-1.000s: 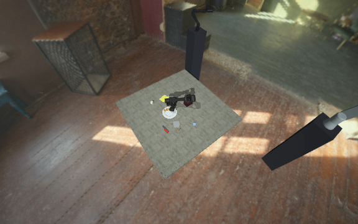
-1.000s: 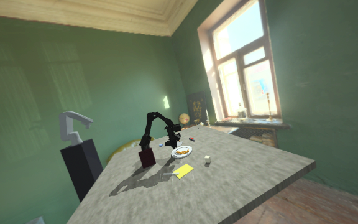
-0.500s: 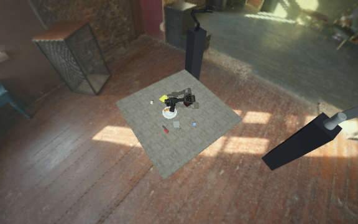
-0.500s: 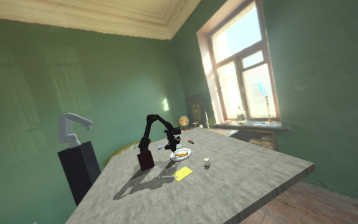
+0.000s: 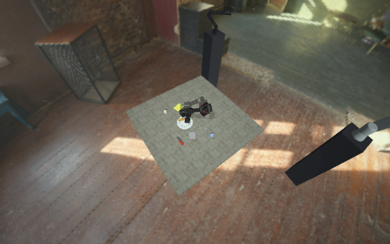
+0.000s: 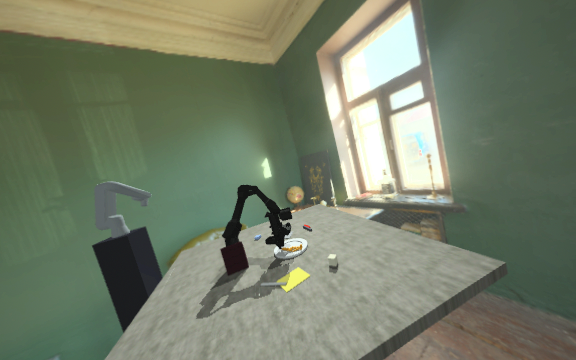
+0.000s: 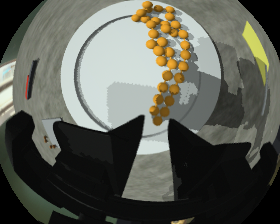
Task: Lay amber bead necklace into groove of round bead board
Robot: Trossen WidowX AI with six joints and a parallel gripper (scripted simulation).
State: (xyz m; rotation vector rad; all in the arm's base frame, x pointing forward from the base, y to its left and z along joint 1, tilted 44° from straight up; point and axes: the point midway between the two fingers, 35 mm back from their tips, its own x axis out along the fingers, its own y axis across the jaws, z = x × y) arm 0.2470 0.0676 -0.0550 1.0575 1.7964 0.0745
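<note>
Now: the board 5 cm ahead of my gripper tip and 2 cm below it. The rest, counted from my gripper tip: grey square 6 cm ahead, 21 cm to the left, 2 cm below; then white stick 9 cm behind, 26 cm to the right, 2 cm below; then yellow card 27 cm to the right, 2 cm below.
</note>
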